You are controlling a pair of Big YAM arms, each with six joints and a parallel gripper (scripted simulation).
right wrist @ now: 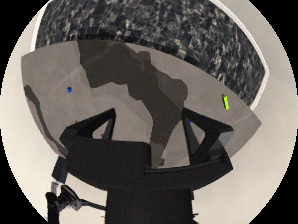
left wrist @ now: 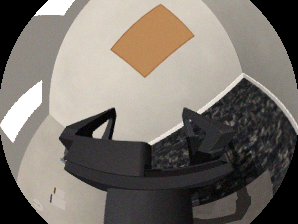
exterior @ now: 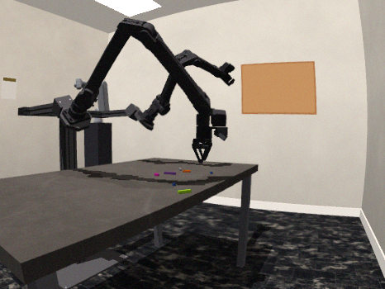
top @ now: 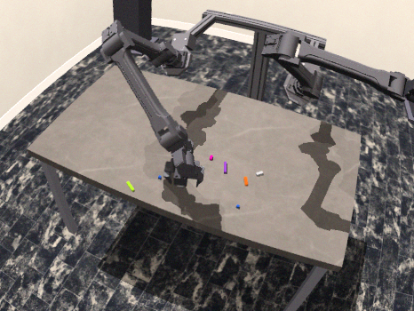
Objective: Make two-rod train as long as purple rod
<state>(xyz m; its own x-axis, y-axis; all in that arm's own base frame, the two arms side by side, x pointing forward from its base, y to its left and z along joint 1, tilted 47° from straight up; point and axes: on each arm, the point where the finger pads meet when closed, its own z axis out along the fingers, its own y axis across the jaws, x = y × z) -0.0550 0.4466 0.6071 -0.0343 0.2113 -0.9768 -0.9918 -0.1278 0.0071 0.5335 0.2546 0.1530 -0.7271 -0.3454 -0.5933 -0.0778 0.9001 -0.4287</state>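
My right gripper is now 22 cm to the left of the lime rod, 9 cm above it and 2 cm short of it. Round my right hand: purple rod 22 cm behind, 10 cm to the left, 9 cm below; orange rod 21 cm to the left, 17 cm behind, 9 cm below; magenta rod 25 cm behind, 9 cm below, 3 cm to the left.
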